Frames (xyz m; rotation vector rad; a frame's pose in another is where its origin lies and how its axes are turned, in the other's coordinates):
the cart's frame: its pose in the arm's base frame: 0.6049 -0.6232 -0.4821 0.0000 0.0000 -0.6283
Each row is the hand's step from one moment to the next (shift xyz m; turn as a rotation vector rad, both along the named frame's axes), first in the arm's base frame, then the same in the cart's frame.
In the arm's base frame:
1: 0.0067 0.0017 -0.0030 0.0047 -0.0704 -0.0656
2: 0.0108 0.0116 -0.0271 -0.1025 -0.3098 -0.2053
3: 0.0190 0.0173 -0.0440 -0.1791 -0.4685 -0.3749
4: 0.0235 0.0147 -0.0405 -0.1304 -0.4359 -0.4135
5: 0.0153 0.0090 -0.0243 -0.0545 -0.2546 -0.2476
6: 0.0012 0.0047 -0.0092 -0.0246 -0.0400 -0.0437
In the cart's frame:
1: 0.0044 0.0053 -0.0030 0.0452 -0.0542 -0.0656
2: 0.0019 0.0157 -0.0271 0.0992 -0.3109 -0.2053
3: 0.0052 0.0252 -0.0440 0.1305 -0.4843 -0.3749
4: 0.0104 0.0257 -0.0405 0.1507 -0.4293 -0.4135
5: 0.0071 0.0163 -0.0243 0.1056 -0.2380 -0.2476
6: -0.0018 0.0045 -0.0092 0.0036 -0.0468 -0.0437

